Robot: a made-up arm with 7 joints. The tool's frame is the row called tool.
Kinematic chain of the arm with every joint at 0, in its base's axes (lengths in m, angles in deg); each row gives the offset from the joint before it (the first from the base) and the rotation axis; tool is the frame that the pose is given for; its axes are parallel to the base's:
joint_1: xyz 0 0 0.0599 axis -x
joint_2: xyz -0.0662 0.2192 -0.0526 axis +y
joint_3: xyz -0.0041 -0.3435 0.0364 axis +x
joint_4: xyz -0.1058 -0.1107 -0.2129 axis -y
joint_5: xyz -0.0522 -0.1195 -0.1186 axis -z
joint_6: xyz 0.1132 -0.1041 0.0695 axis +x
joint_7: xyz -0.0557 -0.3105 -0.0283 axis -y
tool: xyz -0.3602 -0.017 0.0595
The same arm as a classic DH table. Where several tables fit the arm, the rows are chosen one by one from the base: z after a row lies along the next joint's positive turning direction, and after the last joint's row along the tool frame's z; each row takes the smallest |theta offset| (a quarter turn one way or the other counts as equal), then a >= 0, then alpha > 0; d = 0 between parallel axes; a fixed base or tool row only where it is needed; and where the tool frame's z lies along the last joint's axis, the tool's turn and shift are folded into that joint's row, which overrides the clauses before.
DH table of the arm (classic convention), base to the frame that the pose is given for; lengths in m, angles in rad. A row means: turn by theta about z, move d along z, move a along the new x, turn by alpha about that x. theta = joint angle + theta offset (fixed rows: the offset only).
base (fixed): a 0.0000  alpha 1.5708  d 0.0599  theta_offset -1.5708
joint_1: a 0.0526  alpha 1.5708  d 0.0662  theta_offset -1.5708
joint_2: a -0.0364  alpha 1.5708  d -0.1243  theta_offset 0.0000
joint_3: a 0.2129  alpha 1.5708  d -0.1099  theta_offset 0.0000
joint_4: a 0.0522  alpha -1.5708  d 0.2302  theta_offset -1.5708
joint_5: a 0.1041  alpha 1.5708  d 0.0491  theta_offset -1.5708
joint_6: a 0.0283  alpha 1.5708  d 0.0575  theta_offset 1.5708
joint_7: a 0.3602  alpha 1.5708  d 0.3275  theta_offset -1.5708
tool (fixed): a 0.0000  alpha 0.0000  d 0.0595  theta_offset 3.1416

